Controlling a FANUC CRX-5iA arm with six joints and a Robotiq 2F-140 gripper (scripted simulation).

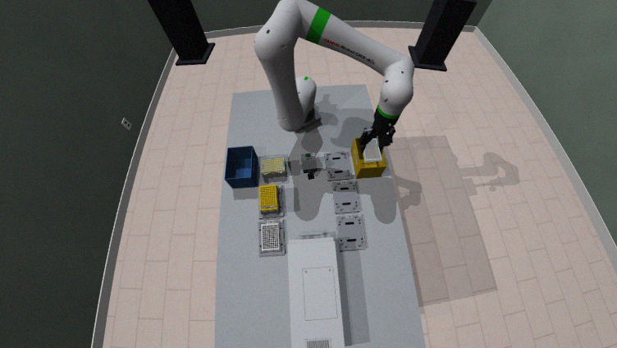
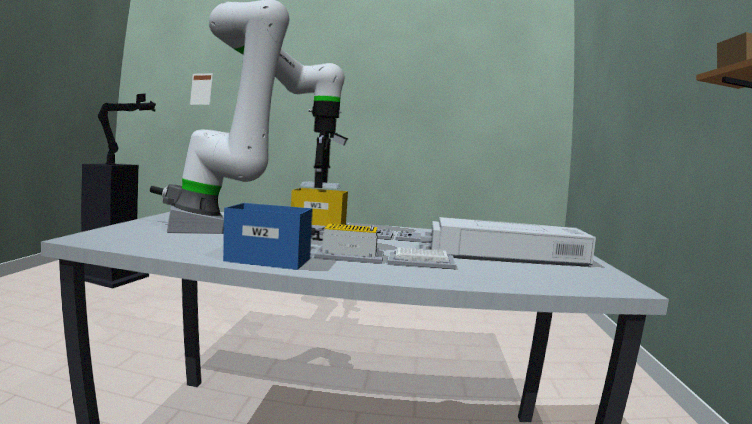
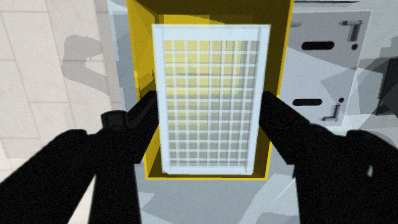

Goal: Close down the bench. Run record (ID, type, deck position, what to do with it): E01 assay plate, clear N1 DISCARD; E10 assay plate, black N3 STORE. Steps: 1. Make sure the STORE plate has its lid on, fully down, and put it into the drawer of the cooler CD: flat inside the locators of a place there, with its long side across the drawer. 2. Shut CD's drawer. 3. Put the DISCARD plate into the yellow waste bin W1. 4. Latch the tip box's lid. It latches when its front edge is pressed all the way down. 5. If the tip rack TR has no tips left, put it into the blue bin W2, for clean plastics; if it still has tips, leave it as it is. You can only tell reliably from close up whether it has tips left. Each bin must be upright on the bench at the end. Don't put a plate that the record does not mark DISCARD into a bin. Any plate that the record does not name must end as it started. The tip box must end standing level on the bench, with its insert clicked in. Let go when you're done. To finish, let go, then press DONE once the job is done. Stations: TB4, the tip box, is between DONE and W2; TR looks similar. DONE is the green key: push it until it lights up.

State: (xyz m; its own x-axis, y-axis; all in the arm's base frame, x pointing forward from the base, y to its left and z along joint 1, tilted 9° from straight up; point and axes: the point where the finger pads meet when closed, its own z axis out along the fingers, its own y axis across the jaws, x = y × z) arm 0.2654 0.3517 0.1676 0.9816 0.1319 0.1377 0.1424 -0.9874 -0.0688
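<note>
Right now my hand is 310 mm to the left of the green DONE key, 90 mm above it and 10 mm short of it. Round my hand: clear tip box lid: 480 mm to the right, 100 mm below, 70 mm ahead; then yellow bin W1: 120 mm below; then yellow tip rack TR: 490 mm to the right, 240 mm ahead, 100 mm below.
</note>
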